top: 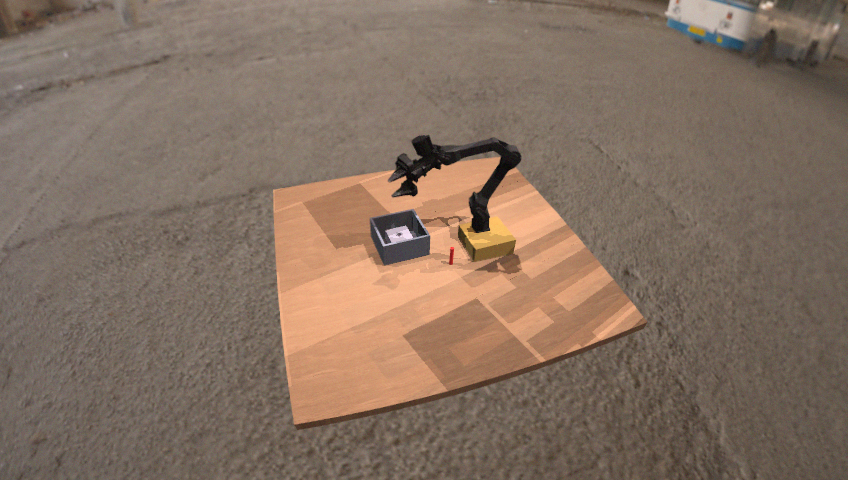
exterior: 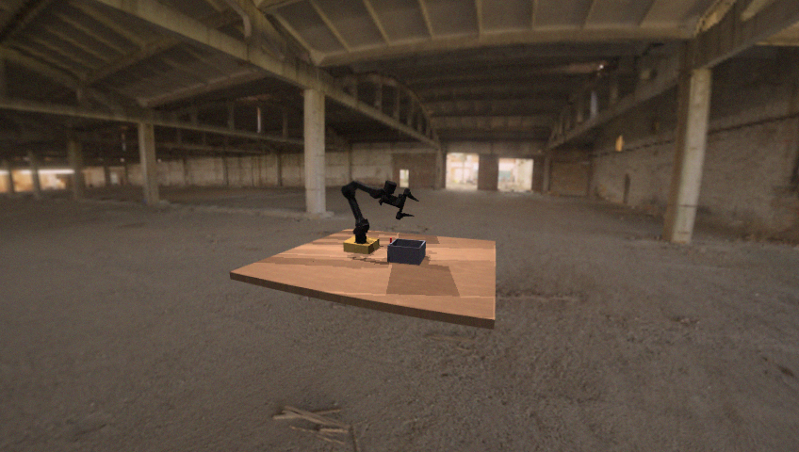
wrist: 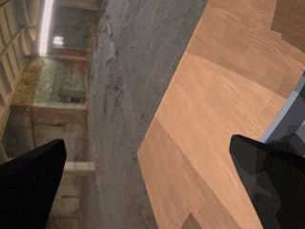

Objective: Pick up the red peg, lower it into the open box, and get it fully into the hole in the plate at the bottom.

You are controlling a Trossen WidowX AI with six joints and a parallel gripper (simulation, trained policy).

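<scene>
Right now the red peg is 21 cm behind my gripper tip, 11 cm to the left of it and 26 cm below it. From my gripper tip the other things lie so: grey box (4 cm behind, 4 cm to the right, 28 cm below); then plate (4 cm behind, 4 cm to the right, 26 cm below).
</scene>
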